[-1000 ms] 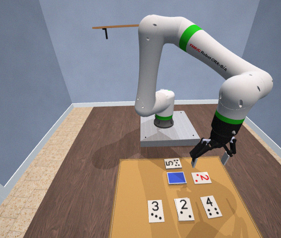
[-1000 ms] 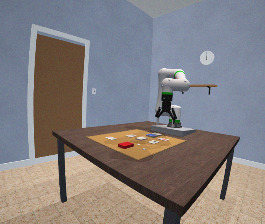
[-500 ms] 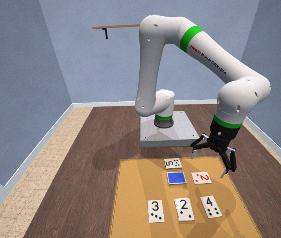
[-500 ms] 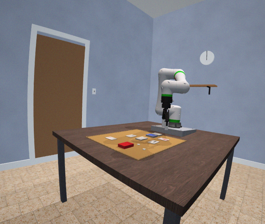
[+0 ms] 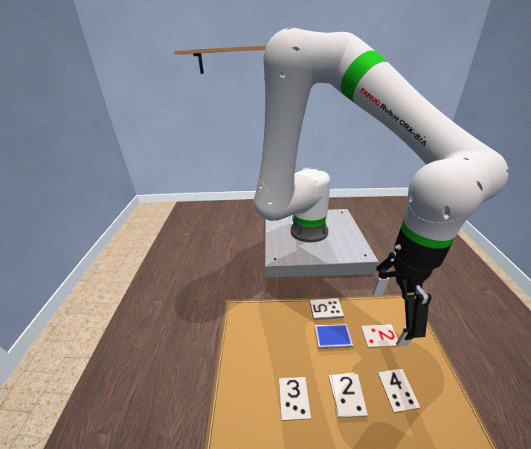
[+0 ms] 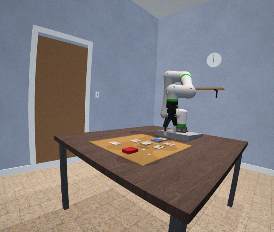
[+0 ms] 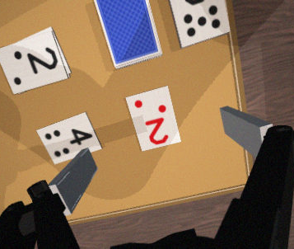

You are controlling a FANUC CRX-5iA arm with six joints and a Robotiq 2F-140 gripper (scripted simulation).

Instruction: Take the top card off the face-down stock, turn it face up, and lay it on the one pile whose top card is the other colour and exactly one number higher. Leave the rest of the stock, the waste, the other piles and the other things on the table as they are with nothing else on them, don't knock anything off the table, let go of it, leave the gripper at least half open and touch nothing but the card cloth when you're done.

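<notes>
Right now the card is 100 mm below my hand. From my hand the other things lie so: tan card cloth 180 mm ahead, 140 mm to the right, 110 mm below; red box 390 mm ahead, 60 mm to the right, 90 mm below.
</notes>
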